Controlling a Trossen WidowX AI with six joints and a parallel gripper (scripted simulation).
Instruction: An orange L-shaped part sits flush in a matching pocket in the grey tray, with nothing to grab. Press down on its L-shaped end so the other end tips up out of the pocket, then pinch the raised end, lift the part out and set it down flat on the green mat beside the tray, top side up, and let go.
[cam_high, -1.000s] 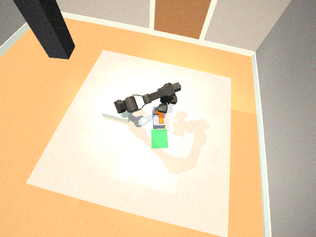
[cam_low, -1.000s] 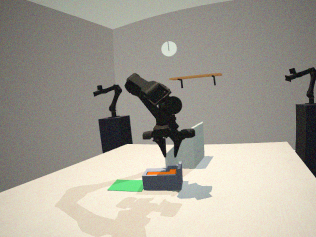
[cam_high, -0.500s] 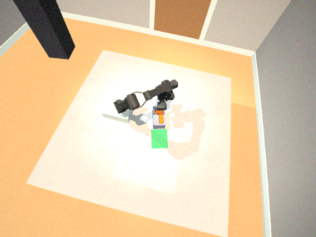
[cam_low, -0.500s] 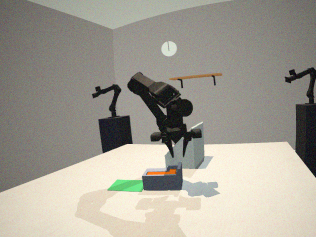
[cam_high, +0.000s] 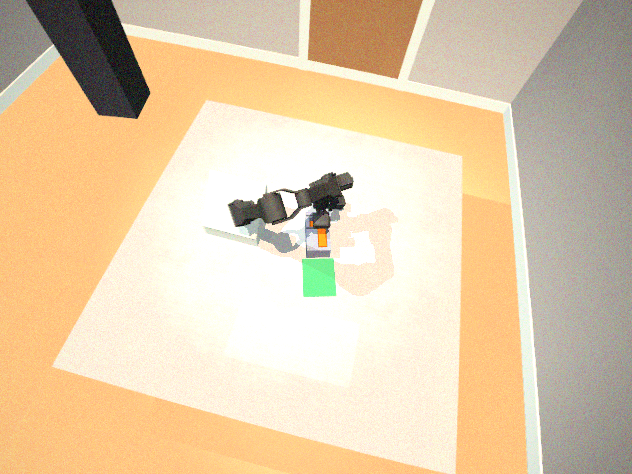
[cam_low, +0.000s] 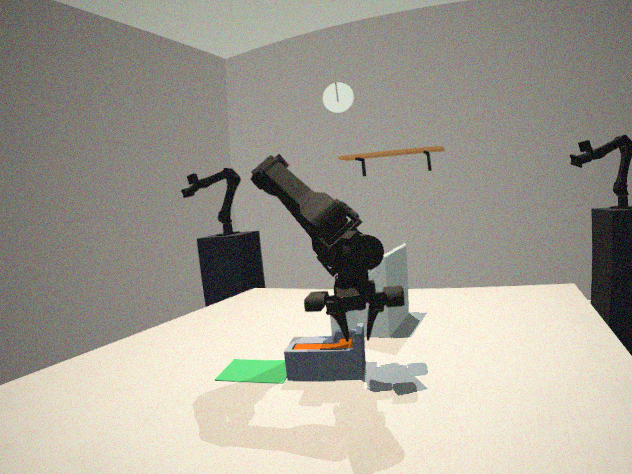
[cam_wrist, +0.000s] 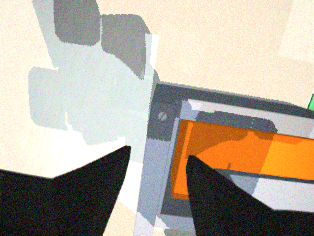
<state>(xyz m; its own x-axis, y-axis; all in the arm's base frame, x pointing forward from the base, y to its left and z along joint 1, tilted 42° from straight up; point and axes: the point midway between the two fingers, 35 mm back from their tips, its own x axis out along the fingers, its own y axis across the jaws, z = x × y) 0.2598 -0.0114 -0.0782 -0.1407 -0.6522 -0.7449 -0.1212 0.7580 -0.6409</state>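
Right now the orange L-shaped part is 60 mm to the right of my gripper tip and 20 mm below it. The rest, counted from my gripper tip: green mat 220 mm to the right, 80 mm below, 20 mm ahead.
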